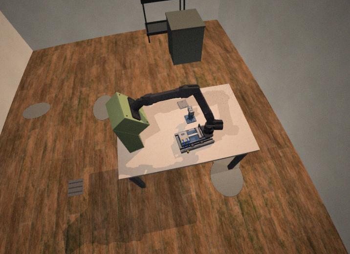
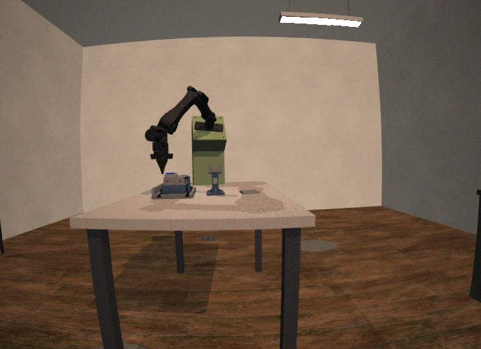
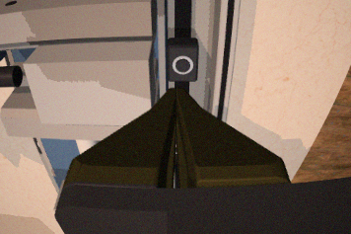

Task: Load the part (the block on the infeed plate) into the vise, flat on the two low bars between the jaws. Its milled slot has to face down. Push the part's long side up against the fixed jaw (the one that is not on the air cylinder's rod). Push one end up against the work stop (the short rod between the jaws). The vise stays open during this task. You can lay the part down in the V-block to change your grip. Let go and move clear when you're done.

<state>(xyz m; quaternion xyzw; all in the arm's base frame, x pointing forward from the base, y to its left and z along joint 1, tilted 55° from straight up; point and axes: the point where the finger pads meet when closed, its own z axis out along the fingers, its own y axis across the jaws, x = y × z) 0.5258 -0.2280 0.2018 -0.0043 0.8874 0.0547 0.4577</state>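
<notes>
The part lies 4 cm to the left of my hand and 3 cm below it. The rest, counted from my hand: moving jaw 4 cm behind, 6 cm to the left, 4 cm below; dark work stop rod 1 cm behind, 11 cm to the left, 3 cm below; grey jaw 2 cm ahead, 6 cm to the left, 4 cm below.
</notes>
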